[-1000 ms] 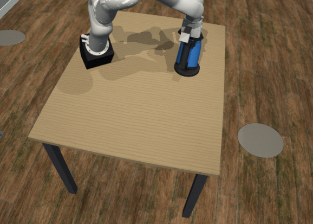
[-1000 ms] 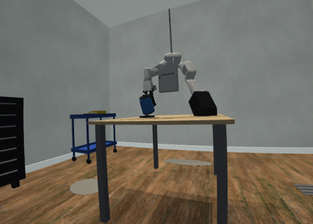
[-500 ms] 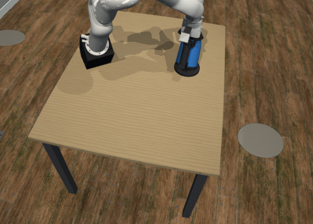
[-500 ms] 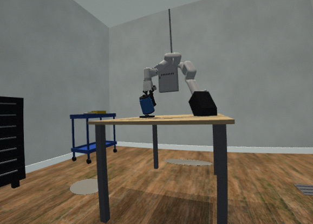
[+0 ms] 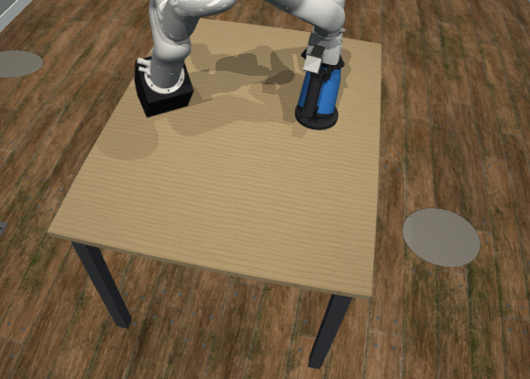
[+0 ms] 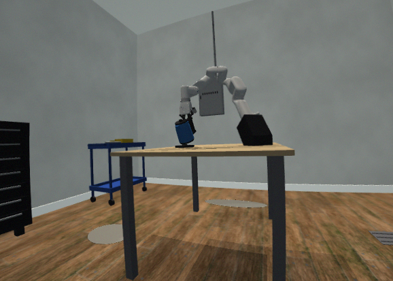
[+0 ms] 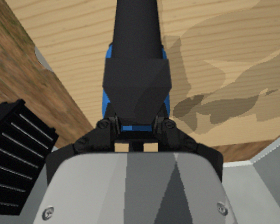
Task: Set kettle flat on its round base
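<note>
The blue kettle is 1 cm to the left of my hand and 6 cm below it. Also, from my hand: round black base 1 cm ahead, 4 cm to the left, 20 cm below.
</note>
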